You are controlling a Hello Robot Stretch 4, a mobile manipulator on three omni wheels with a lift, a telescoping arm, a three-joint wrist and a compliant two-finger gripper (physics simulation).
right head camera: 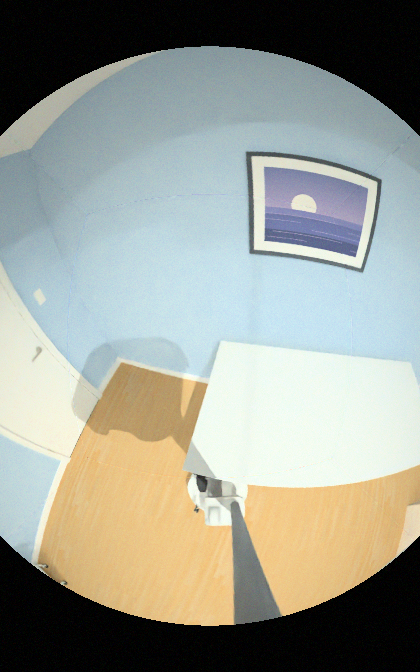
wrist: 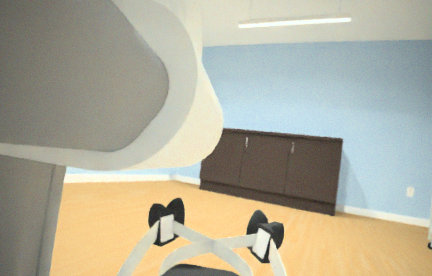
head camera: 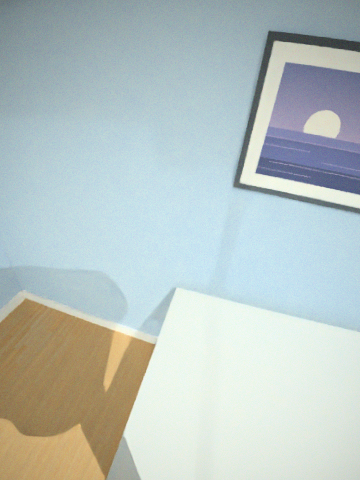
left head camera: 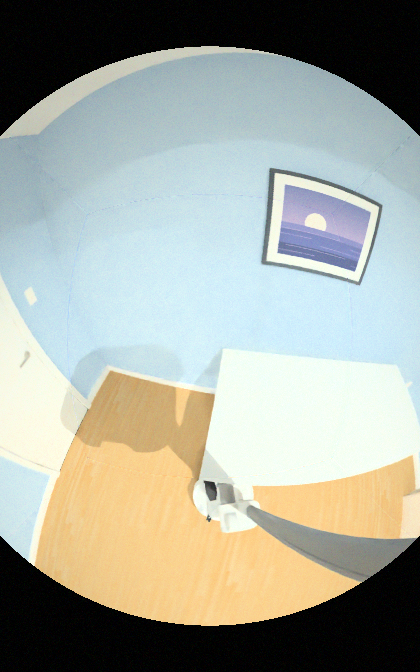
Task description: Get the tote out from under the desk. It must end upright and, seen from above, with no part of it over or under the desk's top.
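Frame: origin at the robot's base, x ahead, y right, z down, level; centimetres.
Where they show: gripper, fingertip midpoint: (wrist: 216,219) (left head camera: 216,520).
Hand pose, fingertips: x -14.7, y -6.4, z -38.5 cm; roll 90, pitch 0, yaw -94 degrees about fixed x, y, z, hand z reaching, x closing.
After its pixels a point has its place.
The desk's white top (head camera: 270,390) @(z -69.3, x 38.6, y 40.8 cm) (left head camera: 305,420) @(z -69.2, x 30.5, y 42.6 cm) (right head camera: 310,415) @(z -69.3, x 31.3, y 49.1 cm) fills the lower right of the head camera view and reaches to the robot's base in both side head views. The tote does not show in any view; the space under the desk is hidden by the top. My gripper (wrist: 216,219) @(z -38.5, x -14.7, y -6.4 cm) is open in the wrist view, its two black fingertips apart with floor showing beyond them. In the left and right head views the gripper is hard to make out at the base, by the desk's near left corner.
A framed picture (head camera: 312,120) @(z -148.8, x 80.1, y 41.0 cm) (left head camera: 320,227) @(z -146.1, x 78.4, y 46.8 cm) (right head camera: 312,212) @(z -145.0, x 78.0, y 47.9 cm) hangs on the blue wall behind the desk. A white door (left head camera: 30,400) @(z -63.4, x 47.4, y -137.1 cm) (right head camera: 35,385) @(z -72.6, x 47.2, y -137.1 cm) is at the left. A pale wooden piece (left head camera: 411,515) stands at the right edge. A dark cabinet (wrist: 270,167) @(z -43.0, x -325.7, y -40.0 cm) stands across the room in the wrist view.
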